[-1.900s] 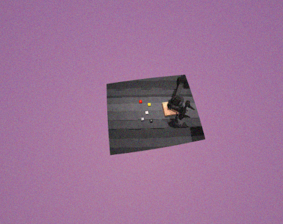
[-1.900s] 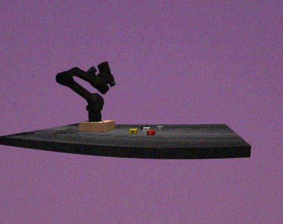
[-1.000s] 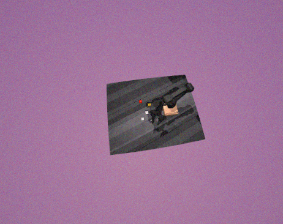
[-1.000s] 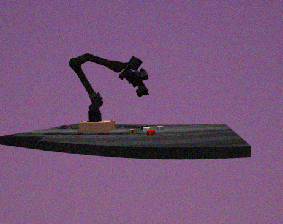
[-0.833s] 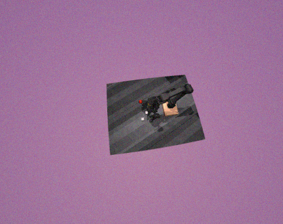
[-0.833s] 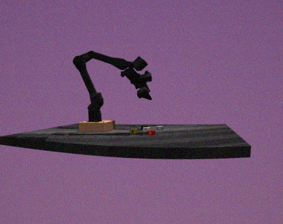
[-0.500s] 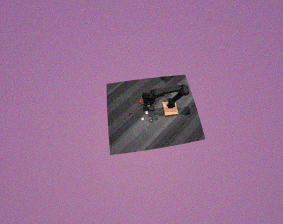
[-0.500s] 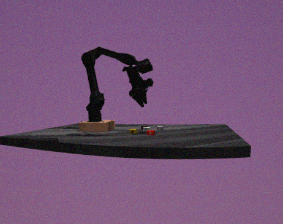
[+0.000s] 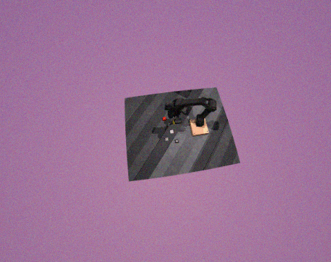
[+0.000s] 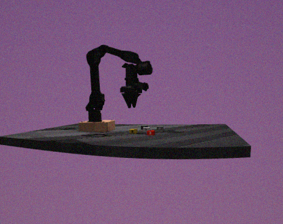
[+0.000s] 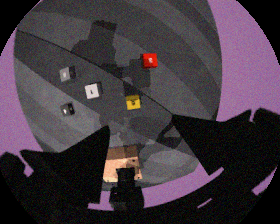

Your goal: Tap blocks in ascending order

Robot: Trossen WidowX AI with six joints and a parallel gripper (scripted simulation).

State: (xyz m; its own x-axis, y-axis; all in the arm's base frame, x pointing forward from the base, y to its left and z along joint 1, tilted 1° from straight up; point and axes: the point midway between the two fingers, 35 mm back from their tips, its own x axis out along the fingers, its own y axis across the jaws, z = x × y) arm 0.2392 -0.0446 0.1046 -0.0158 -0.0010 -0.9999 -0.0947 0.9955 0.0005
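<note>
Now: the white block 4 cm ahead of my gripper tip, 10 cm to the left of it and 11 cm below it. From my gripper tip the other things lie so: yellow block 11 cm below; then black block 20 cm to the left, 11 cm below; then red block 11 cm ahead, 4 cm to the right, 11 cm below.
</note>
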